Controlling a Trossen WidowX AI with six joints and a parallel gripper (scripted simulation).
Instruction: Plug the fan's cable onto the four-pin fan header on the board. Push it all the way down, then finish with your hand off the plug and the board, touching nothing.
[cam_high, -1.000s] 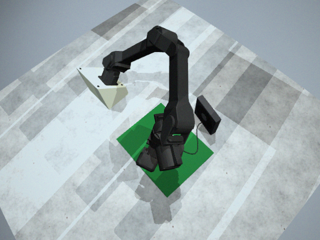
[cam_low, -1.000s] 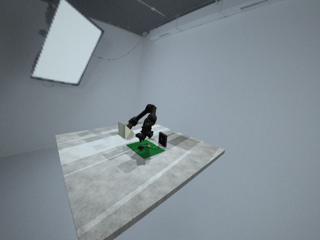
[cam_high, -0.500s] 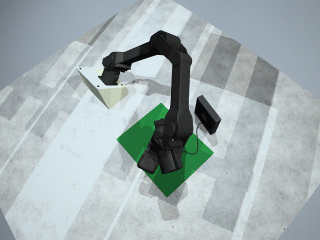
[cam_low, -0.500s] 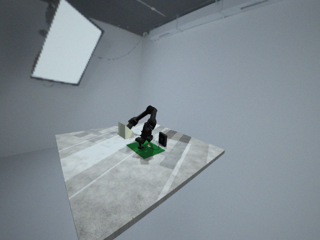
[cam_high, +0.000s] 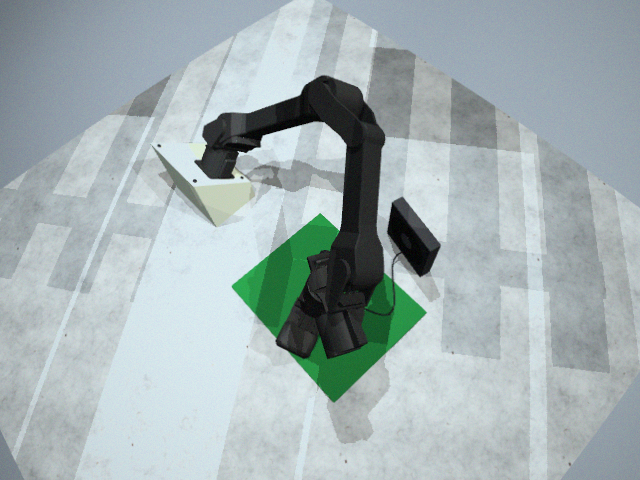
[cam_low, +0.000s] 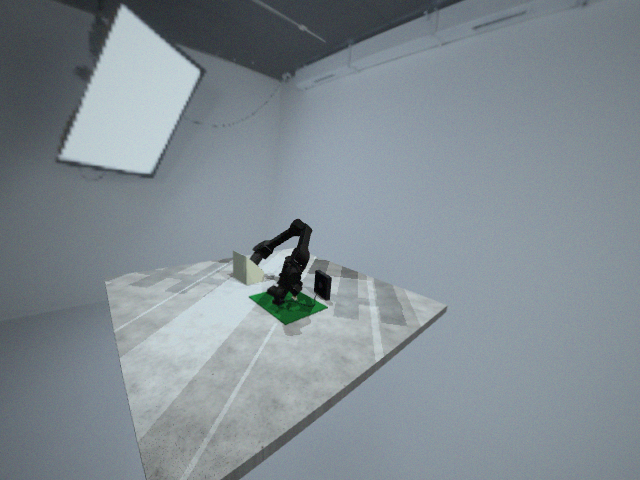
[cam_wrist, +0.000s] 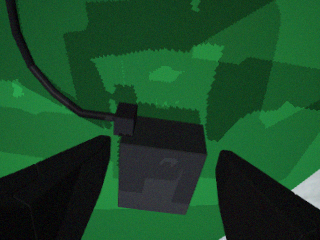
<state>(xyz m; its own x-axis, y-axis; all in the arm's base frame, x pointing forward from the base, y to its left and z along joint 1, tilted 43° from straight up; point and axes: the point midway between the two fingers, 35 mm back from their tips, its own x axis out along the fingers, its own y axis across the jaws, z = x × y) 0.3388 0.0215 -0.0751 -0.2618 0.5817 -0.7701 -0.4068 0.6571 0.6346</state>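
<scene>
Now: the black plug 1 cm behind my gripper tip. From my gripper tip the other things lie so: white four-pin fan header 9 cm to the left, 2 cm below; green board 5 cm to the left, 3 cm below; black cable 2 cm to the left, 1 cm behind.
</scene>
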